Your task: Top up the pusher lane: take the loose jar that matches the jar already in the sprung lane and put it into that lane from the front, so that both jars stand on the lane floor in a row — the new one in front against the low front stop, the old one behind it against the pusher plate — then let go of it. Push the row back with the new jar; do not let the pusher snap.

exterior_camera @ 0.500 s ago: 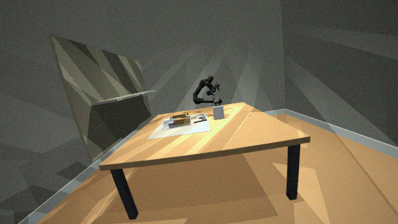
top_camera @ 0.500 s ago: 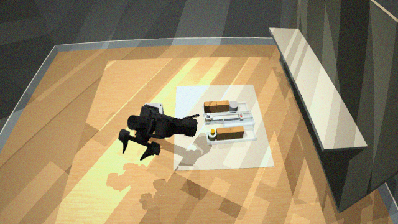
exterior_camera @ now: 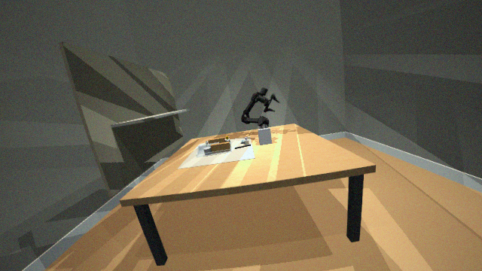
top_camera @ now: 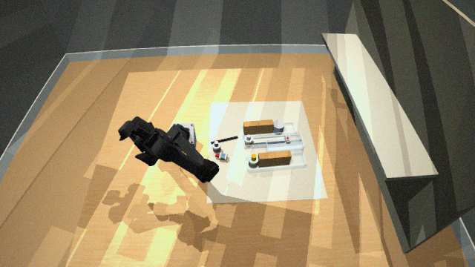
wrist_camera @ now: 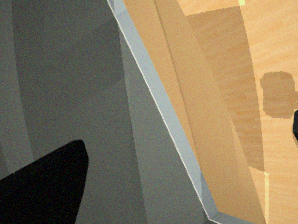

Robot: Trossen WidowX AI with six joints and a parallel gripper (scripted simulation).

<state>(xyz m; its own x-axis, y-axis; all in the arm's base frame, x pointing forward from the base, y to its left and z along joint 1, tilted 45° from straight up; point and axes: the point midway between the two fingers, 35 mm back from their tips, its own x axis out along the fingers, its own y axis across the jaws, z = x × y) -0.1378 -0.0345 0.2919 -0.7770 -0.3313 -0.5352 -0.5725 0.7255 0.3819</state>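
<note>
Now: the black rod 35 cm ahead of my gripper tip, 27 cm to the left of it and 26 cm below it. Also, from my gripper tip: shelf (98 cm ahead, 29 cm to the left, 10 cm above); sprung lane (63 cm ahead, 25 cm to the left, 25 cm below); pale mat (54 cm ahead, 27 cm below, 26 cm to the left).
</note>
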